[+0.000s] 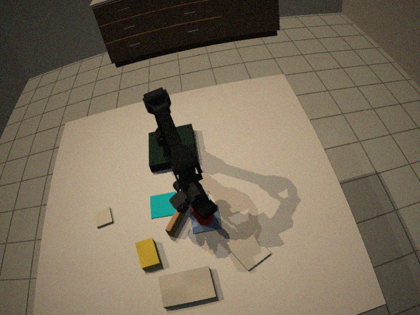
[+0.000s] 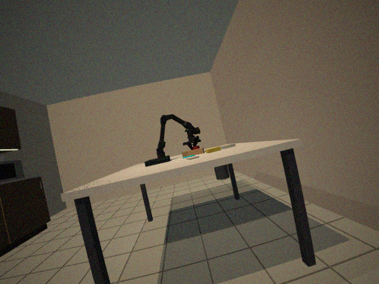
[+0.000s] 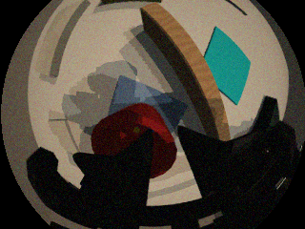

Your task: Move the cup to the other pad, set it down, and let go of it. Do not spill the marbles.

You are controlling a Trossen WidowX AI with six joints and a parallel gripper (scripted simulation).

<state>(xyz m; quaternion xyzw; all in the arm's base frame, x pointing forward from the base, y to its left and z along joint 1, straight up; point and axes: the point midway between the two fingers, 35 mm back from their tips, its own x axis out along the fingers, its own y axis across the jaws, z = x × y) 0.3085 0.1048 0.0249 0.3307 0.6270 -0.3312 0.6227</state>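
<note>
My gripper tip is now 30 mm short of the blue pad, 20 mm to the right of it and 40 mm above it. From my gripper tip the other things lie so: yellow block 160 mm ahead, 200 mm to the right, 20 mm below; red cup 30 mm ahead, 20 mm to the left; wooden bar 20 mm behind, 60 mm to the right, 20 mm below.
</note>
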